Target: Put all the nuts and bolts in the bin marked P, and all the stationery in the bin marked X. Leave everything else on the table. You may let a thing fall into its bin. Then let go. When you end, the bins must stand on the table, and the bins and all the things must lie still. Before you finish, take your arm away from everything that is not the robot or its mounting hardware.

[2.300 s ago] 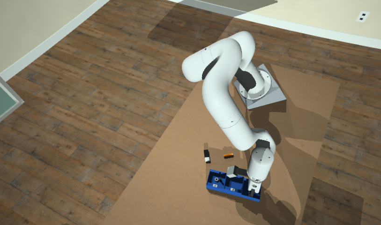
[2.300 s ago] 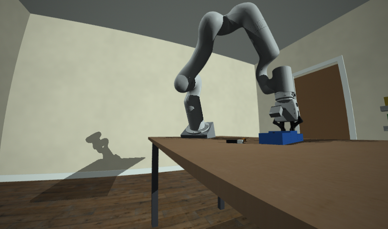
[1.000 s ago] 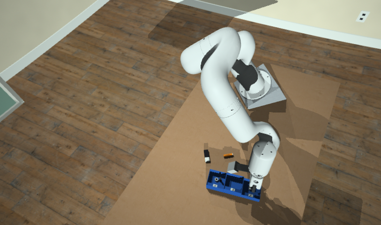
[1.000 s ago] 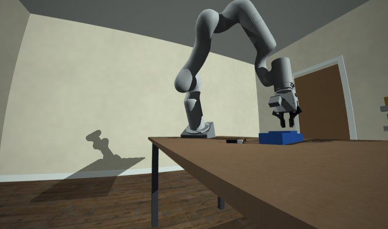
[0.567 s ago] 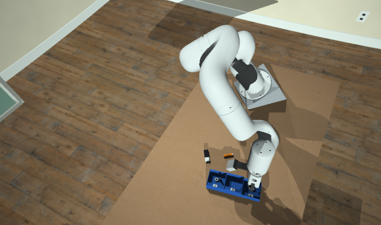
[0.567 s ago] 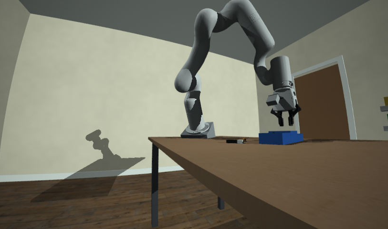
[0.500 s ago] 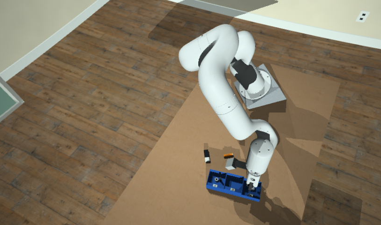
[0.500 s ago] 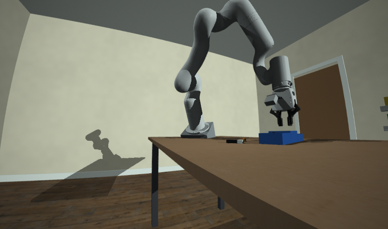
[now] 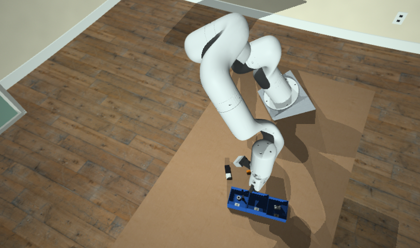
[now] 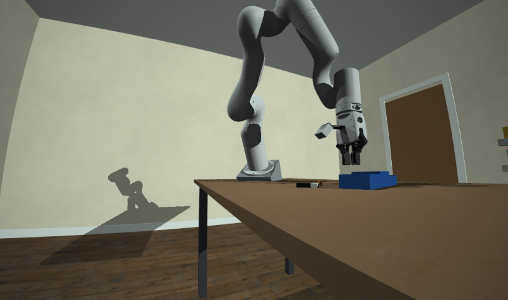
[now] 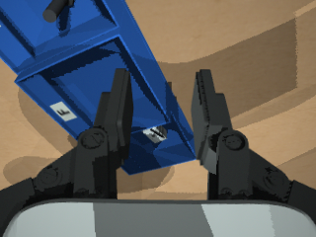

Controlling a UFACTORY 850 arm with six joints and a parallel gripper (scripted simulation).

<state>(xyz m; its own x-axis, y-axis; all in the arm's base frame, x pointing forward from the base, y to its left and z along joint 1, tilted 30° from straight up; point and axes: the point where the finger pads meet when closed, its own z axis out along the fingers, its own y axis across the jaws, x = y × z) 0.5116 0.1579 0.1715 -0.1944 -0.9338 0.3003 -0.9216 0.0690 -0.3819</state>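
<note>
Now: the black-and-white block 160 mm to the right of my hand, 80 mm below it and 30 mm behind it. Also, from my hand: black bolt 70 mm below, 50 mm ahead, 40 mm to the right; then blue bin 70 mm below, 50 mm ahead, 20 mm to the left; then nut 80 mm below, 60 mm to the right, 60 mm ahead.
</note>
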